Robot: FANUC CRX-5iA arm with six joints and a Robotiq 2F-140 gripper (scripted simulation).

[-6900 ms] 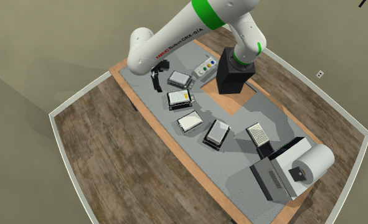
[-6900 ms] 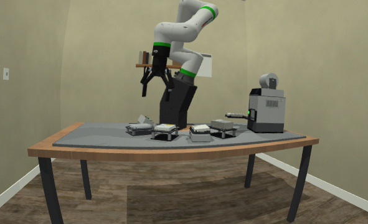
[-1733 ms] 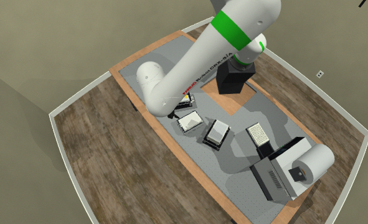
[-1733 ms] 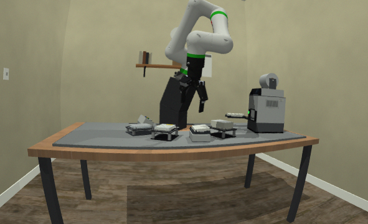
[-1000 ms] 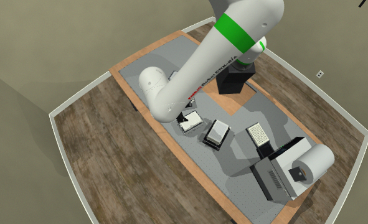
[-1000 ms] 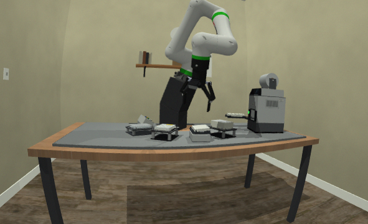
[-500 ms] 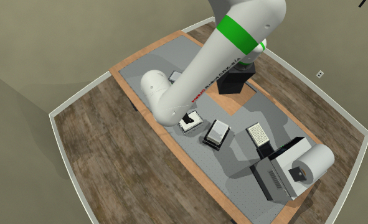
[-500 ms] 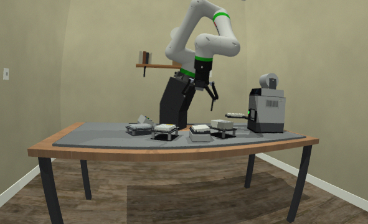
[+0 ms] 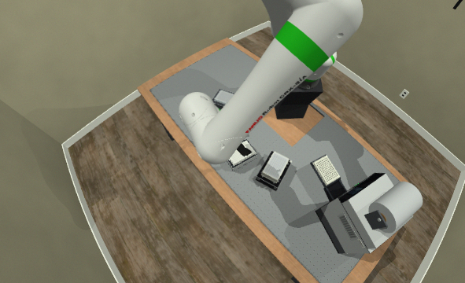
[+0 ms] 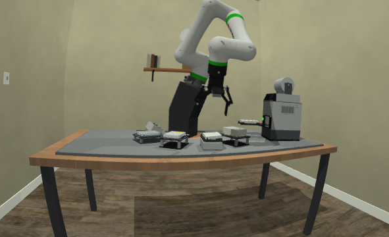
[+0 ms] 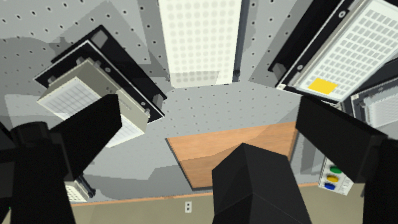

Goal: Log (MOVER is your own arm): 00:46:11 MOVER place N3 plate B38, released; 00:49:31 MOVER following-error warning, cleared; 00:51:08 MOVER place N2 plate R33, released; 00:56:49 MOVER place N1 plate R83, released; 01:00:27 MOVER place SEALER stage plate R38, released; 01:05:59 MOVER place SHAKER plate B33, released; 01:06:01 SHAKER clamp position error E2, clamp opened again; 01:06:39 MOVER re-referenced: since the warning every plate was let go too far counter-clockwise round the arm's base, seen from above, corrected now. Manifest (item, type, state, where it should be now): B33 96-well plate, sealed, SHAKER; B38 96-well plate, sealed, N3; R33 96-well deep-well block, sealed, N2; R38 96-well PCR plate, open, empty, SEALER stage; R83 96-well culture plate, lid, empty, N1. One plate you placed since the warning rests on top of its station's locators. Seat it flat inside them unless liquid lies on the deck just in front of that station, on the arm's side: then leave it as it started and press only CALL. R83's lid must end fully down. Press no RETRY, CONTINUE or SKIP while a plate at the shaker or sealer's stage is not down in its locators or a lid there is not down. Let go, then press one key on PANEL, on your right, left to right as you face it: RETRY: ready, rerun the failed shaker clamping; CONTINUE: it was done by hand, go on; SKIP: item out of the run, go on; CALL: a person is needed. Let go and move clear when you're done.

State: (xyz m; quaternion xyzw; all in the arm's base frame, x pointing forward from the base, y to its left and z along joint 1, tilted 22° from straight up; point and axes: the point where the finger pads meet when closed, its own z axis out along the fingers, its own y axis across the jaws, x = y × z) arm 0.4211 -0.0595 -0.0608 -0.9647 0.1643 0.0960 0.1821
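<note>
Right now my hand is 30 mm short of the grey shaker, 10 mm to the right of it and 150 mm above it. From my hand the other things lie so: white retry button (370 mm behind, 190 mm to the right, 120 mm below); flat plate (230 mm behind, 290 mm to the right, 140 mm below); PCR plate (160 mm behind, 400 mm to the left, 70 mm below).
</note>
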